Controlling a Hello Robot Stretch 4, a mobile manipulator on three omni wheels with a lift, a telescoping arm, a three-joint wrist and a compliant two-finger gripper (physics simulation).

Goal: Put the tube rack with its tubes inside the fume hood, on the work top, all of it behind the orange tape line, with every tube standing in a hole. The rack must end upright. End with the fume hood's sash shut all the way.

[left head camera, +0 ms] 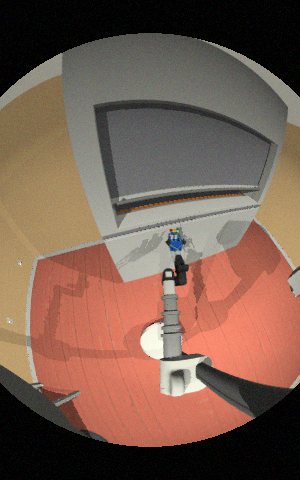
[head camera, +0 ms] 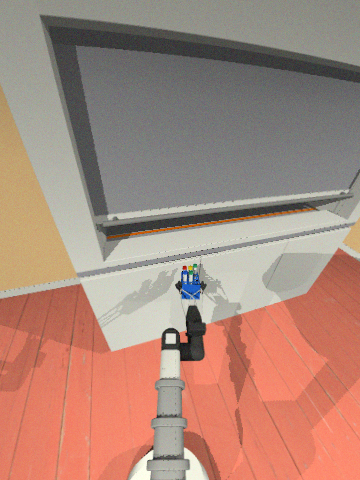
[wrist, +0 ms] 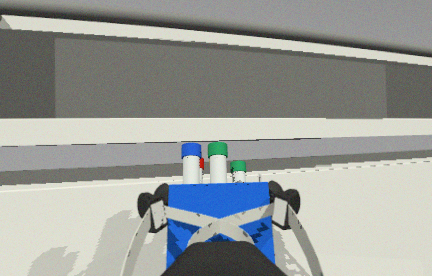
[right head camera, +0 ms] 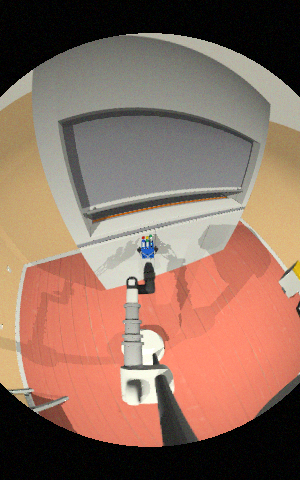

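Pixels of known places: gripper, fingertip midpoint: [left head camera: 175, 239] [head camera: 190, 281] [wrist: 218, 197] [right head camera: 147, 246]; robot's base, origin of the base link: [left head camera: 160, 339] [right head camera: 143, 346].
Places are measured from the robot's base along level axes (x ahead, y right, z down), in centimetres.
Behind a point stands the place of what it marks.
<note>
The blue tube rack [head camera: 190, 293] {x 63.4, y 8.5, z -82.1 cm} [left head camera: 175, 245] {x 63.6, y 8.5, z -83.2 cm} [right head camera: 147, 253] {x 63.7, y 8.8, z -82.4 cm} [wrist: 220, 194] {x 64.6, y 8.9, z -85.5 cm} looks upright in front of the fume hood [head camera: 200, 15] {x 82.2, y 5.8, z -172.0 cm}, outside its opening. Several tubes with red, yellow, green and blue caps stand up from it; their lower ends are hidden. My gripper [head camera: 191, 287] {x 68.4, y 8.7, z -84.3 cm} [left head camera: 175, 242] {x 68.4, y 8.7, z -84.3 cm} [right head camera: 147, 249] {x 68.4, y 8.7, z -84.3 cm} [wrist: 218, 197] {x 68.4, y 8.7, z -84.3 cm} is shut on the rack, one fingertip at each side. The grey sash [head camera: 225, 130] {x 96.3, y 20.3, z -144.0 cm} [left head camera: 185, 150] {x 94.7, y 14.9, z -138.7 cm} [right head camera: 160, 155] {x 96.0, y 19.1, z -138.5 cm} is low, with a gap below its bottom bar. The orange tape line [head camera: 150, 232] [left head camera: 180, 202] {x 108.0, y 19.1, z -89.1 cm} [right head camera: 160, 207] {x 109.5, y 22.8, z -89.4 cm} shows in that gap.
The work top's pale front strip [head camera: 225, 232] {x 97.1, y 29.8, z -93.3 cm} lies before the tape line. The pale base cabinet [head camera: 120, 310] {x 71.6, y -29.4, z -54.5 cm} stands below it, behind the rack. The side walls of the opening bound the gap left and right. A white box [right head camera: 290, 284] {x 19.7, y 246.0, z -17.5 cm} stands far right in the right head view.
</note>
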